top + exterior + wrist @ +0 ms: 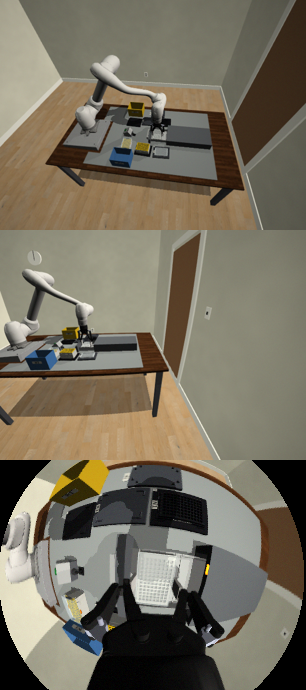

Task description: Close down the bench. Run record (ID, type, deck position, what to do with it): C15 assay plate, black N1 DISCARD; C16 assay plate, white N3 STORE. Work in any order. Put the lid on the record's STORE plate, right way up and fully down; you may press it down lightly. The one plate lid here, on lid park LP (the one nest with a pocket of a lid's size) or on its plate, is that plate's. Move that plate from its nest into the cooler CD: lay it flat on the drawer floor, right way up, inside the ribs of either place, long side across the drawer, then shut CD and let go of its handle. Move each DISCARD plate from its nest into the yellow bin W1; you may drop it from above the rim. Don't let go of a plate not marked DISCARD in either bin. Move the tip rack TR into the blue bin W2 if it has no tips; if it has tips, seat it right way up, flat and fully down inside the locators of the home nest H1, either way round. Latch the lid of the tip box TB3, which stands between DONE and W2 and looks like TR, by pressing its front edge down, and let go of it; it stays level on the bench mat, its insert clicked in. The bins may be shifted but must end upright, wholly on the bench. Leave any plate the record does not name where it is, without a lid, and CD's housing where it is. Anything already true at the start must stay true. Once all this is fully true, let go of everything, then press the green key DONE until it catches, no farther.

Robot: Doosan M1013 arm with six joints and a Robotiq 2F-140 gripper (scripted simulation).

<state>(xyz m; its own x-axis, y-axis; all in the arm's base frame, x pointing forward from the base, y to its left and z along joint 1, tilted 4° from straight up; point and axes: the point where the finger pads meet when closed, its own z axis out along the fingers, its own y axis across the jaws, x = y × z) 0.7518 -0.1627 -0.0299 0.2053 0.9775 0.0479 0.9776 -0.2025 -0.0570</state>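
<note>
The plate lid lies 1 cm below my hand. Also, from my hand: white plate: 2 cm below; cooler drawer: 3 cm below, 3 cm ahead, 1 cm to the right; black plate: 18 cm to the left, 9 cm ahead, 4 cm below.
</note>
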